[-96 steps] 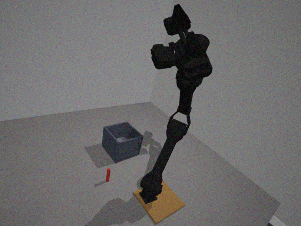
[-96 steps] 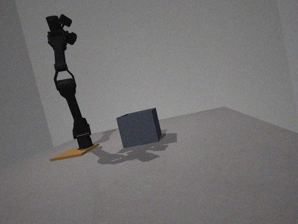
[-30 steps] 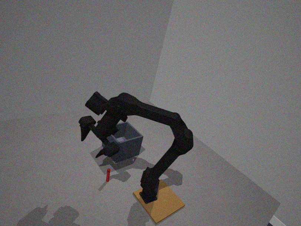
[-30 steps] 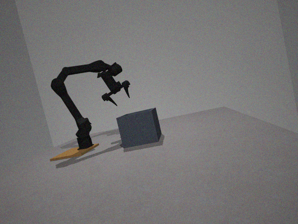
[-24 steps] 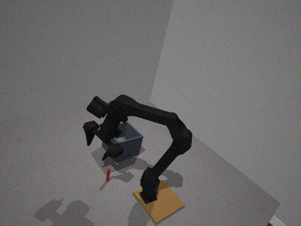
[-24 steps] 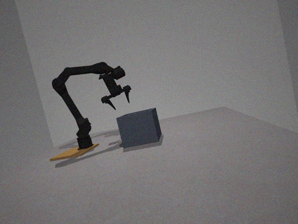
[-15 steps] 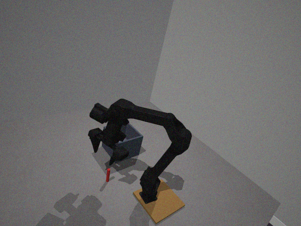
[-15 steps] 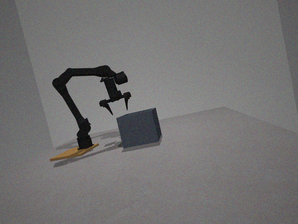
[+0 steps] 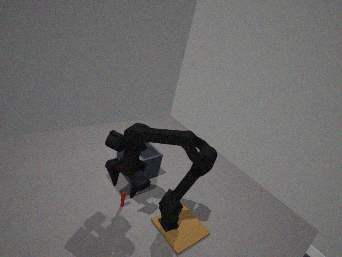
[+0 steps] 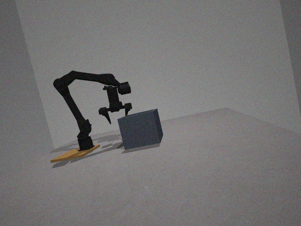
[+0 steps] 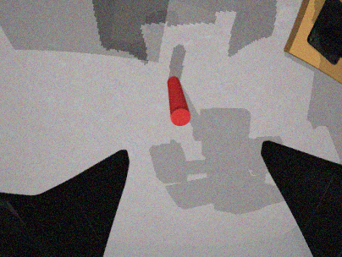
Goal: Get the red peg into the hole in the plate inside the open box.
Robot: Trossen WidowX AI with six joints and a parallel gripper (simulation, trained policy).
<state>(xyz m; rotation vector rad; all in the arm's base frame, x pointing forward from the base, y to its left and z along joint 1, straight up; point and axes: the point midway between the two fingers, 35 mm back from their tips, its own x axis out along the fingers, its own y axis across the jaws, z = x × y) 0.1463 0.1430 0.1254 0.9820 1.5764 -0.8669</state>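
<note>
Right now the red peg is 60 mm below my gripper tip, 10 mm to the right of it and 10 mm ahead of it. Also, from my gripper tip: plate 200 mm ahead, 160 mm to the right, 60 mm below.
</note>
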